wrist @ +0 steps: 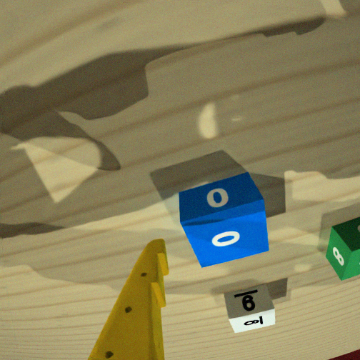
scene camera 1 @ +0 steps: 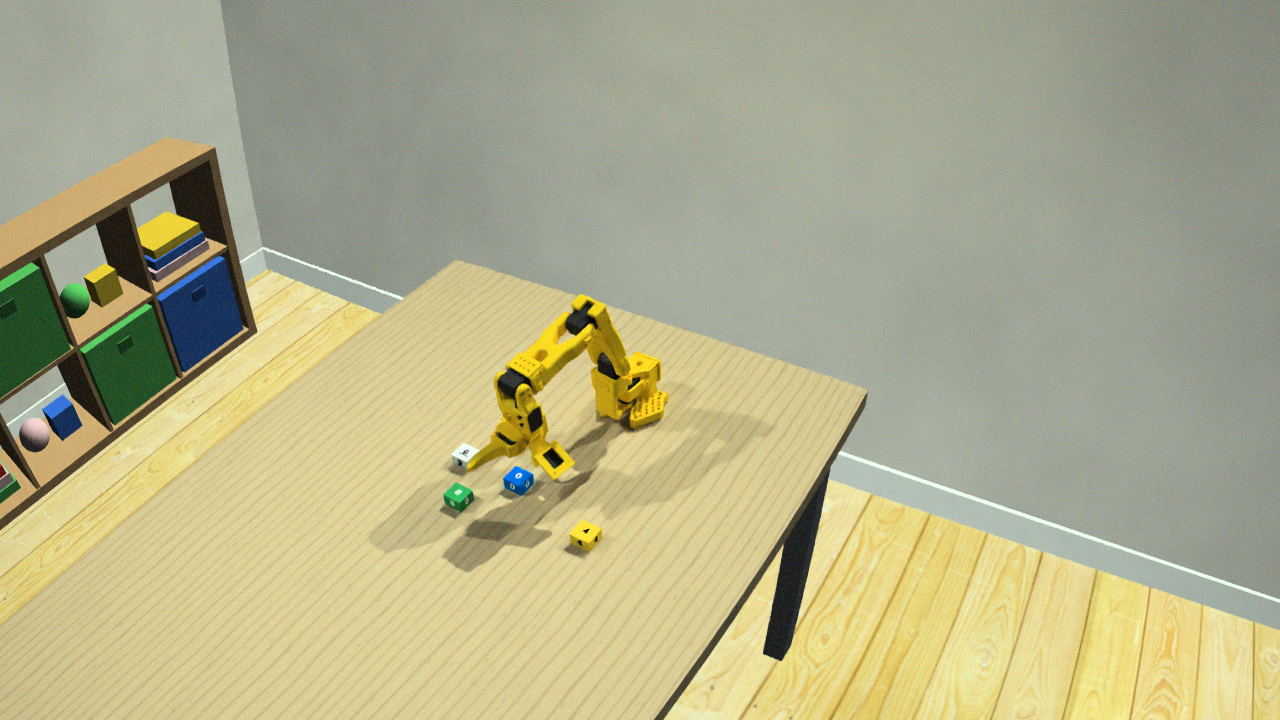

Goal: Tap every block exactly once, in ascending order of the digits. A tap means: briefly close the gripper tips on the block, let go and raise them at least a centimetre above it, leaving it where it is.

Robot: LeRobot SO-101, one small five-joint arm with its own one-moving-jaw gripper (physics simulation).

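A blue block (scene camera 1: 518, 480) (wrist: 224, 220) marked 0 stands on the table below my gripper. A green block (scene camera 1: 458, 497) (wrist: 344, 250) marked 8 stands to its left in the scene view and is cut by the right edge of the wrist view. A white block (scene camera 1: 464, 455) (wrist: 250, 309) stands behind the green one; its digit has a bar and reads as an upside-down 9. A yellow block (scene camera 1: 585, 535) in the scene view looks marked 4. My gripper (scene camera 1: 513, 469) is fully open and empty, its jaws apart above the table; one notched jaw shows in the wrist view.
The wooden table (scene camera 1: 295, 573) carries the arm's base behind the blocks. The gripper's shadow falls near the blue and green blocks. A shelf unit (scene camera 1: 107, 186) with bins and toys stands at the far left, off the table. A dark red patch shows at the wrist view's bottom right corner.
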